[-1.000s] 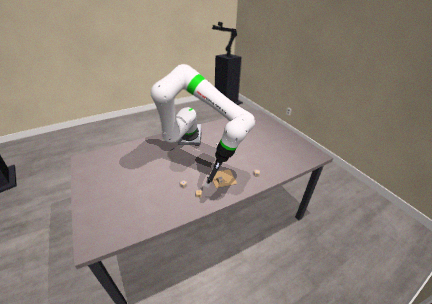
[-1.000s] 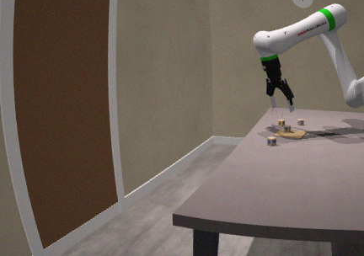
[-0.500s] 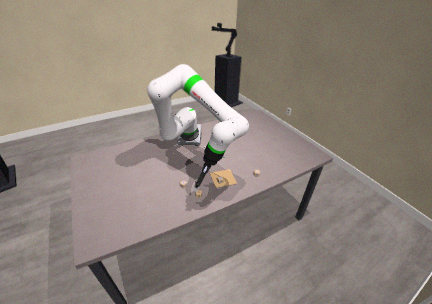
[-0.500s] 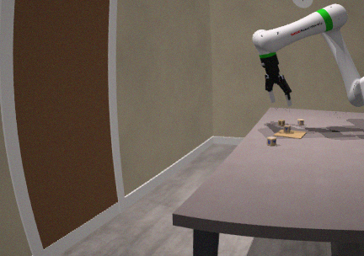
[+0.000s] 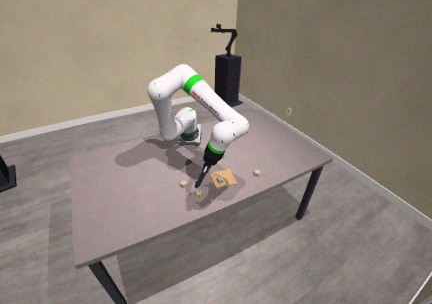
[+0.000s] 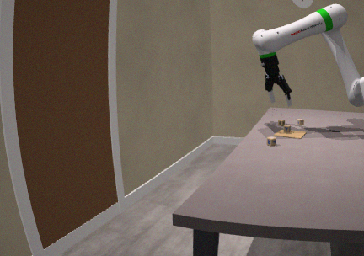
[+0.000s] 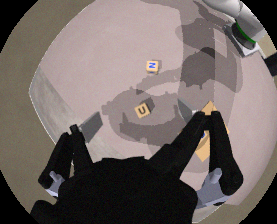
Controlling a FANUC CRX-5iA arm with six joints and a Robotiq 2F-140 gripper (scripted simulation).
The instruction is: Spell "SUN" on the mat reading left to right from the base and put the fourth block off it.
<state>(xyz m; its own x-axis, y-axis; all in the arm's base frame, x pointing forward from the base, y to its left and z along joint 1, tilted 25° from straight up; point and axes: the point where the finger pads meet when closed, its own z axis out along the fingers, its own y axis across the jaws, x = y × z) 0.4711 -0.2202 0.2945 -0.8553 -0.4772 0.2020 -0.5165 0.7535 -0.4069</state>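
The tan mat lies 30 mm behind my hand, 210 mm to the left of it and 120 mm below it. Also, from my hand: tan letter block 10 mm behind, 110 mm below.
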